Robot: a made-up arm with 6 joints.
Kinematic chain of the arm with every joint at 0, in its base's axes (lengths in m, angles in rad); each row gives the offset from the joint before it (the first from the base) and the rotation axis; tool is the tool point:
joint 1: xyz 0 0 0.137 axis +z
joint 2: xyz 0 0 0 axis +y
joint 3: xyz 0 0 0.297 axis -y
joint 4: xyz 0 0 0 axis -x
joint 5: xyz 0.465 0 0 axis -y
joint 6: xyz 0 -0.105 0 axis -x
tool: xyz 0 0 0
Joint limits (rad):
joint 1: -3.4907..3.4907
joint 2: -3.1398..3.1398
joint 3: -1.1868..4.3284
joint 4: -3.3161..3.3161
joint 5: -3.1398..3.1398
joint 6: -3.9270..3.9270
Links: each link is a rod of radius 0.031 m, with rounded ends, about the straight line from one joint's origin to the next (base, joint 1, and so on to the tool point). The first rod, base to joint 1, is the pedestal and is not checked.
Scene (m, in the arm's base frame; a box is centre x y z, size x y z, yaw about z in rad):
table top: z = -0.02
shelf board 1: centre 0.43 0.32 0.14 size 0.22 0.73 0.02 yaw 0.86
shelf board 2: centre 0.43 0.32 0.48 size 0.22 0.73 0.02 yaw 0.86
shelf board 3: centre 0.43 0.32 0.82 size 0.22 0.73 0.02 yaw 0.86
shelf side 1: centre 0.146 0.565 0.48 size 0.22 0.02 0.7 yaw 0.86
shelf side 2: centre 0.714 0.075 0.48 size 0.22 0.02 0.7 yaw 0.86
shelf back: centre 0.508 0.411 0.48 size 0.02 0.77 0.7 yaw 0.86
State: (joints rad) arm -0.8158 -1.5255 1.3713 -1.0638 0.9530 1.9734
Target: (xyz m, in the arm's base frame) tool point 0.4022 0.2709 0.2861
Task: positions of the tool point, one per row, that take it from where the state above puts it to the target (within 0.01 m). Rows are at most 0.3 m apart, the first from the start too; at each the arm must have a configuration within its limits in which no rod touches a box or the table.
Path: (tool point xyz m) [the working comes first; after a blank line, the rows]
Joints at the target: 0.6253 0.1053 0.0130 -1.4197 0.9530 1.9734
Straight joint move there: touches shelf board 2.

1: -0.5135 0.3146 0.5544
2: -0.3930 0.1379 0.6923
3: -0.2016 0.0131 0.7484
4: 0.0102 -0.0327 0.7191
5: 0.1865 -0.0031 0.6155
6: 0.2855 0.0709 0.4607
7: 0.2920 0.1429 0.2861
8: 0.3485 0.2022 0.2986
9: 0.4022 0.2709 0.2861

